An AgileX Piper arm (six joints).
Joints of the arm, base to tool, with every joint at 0 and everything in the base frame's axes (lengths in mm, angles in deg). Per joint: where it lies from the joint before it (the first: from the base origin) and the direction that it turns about. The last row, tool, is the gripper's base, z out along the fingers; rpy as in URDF.
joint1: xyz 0 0 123 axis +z
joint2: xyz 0 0 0 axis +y
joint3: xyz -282.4 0 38.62 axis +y
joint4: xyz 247.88 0 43.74 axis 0.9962 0 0.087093
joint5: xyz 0 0 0 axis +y
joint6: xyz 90.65 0 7.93 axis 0.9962 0 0.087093
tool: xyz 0 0 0 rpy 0 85.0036 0
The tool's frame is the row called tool.
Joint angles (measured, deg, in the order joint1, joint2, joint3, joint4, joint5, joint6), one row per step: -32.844 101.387 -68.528 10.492 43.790 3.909; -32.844 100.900 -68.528 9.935 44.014 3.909; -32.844 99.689 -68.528 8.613 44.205 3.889; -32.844 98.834 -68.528 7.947 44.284 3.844; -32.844 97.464 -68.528 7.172 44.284 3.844; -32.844 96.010 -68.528 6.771 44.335 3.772; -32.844 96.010 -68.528 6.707 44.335 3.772; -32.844 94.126 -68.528 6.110 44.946 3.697; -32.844 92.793 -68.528 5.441 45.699 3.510; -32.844 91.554 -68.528 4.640 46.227 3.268; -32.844 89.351 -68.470 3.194 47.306 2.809; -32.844 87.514 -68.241 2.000 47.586 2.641; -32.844 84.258 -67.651 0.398 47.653 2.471; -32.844 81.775 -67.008 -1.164 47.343 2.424
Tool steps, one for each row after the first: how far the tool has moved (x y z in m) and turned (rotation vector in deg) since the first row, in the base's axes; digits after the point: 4 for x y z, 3 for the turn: -0.0013 0.0001 0.0028 -0.544 0.034 0.293; -0.0040 0.0002 0.0099 -2.086 -0.190 0.934; -0.0057 0.0005 0.0150 -3.025 -0.514 1.271; -0.0084 0.0012 0.0233 -4.367 -1.276 1.579; -0.0111 0.0024 0.0320 -5.473 -2.240 1.784; -0.0111 0.0024 0.0319 -5.521 -2.209 1.811; -0.0156 0.0046 0.0427 -6.694 -2.981 2.148; -0.0195 0.0063 0.0500 -7.580 -3.124 2.632; -0.0232 0.0076 0.0568 -8.677 -3.285 3.170; -0.0303 0.0103 0.0682 -10.559 -3.369 4.122; -0.0361 0.0124 0.0771 -12.316 -3.805 4.604; -0.0463 0.0168 0.0917 -15.143 -5.039 5.067; -0.0545 0.0199 0.1017 -17.647 -5.933 5.384
